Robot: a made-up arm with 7 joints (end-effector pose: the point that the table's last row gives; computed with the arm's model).
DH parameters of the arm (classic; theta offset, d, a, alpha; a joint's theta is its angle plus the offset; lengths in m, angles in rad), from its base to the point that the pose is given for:
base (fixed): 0 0.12 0 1.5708
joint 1: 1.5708 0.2 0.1 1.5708
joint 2: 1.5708 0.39 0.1 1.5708
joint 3: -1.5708 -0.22 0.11 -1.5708
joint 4: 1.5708 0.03 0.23 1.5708
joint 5: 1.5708 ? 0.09 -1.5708
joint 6: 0 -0.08 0.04 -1.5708
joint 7: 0 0.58 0.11 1.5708
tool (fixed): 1.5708 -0.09 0 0
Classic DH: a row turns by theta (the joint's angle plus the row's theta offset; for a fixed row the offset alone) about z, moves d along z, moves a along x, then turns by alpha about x.
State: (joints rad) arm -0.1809 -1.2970 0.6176 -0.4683 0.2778 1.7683 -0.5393
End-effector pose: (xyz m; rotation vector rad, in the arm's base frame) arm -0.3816 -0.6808 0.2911 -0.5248 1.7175 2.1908
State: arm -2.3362 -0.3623 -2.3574 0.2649 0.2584 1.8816 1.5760
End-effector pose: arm -1.3110 -0.4366 -0.1200 -0.1650 1.7652 -1.4522
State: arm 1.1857 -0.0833 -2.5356 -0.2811 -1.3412 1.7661 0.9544
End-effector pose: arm 0.1880 -0.2101 1.1513 0.2123 -2.6895 0.0168
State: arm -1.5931 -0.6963 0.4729 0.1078 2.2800 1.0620 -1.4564
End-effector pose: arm -0.2364 -0.9431 -0.2870 0.6301 0.8295 -1.7614
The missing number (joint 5, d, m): 0.45
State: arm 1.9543 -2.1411 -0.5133 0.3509 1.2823 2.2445 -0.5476
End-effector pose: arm -0.5229 -1.2258 -0.1292 -0.7865 1.2200 -1.2559
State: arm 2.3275 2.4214 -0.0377 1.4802 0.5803 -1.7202 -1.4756
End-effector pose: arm -0.2850 0.8640 -0.0681 0.9614 0.4837 0.6111
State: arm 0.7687 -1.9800 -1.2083 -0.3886 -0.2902 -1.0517 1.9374
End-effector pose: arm -0.3694 -0.8567 0.1675 0.2261 -3.0033 0.6590
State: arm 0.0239 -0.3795 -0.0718 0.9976 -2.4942 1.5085 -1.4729
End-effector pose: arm 0.0681 -0.8255 0.0117 0.9378 -2.2981 0.2363
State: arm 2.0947 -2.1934 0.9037 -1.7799 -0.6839 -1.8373 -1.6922
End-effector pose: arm -0.6224 0.7869 0.3113 -1.1890 -2.1891 1.1333
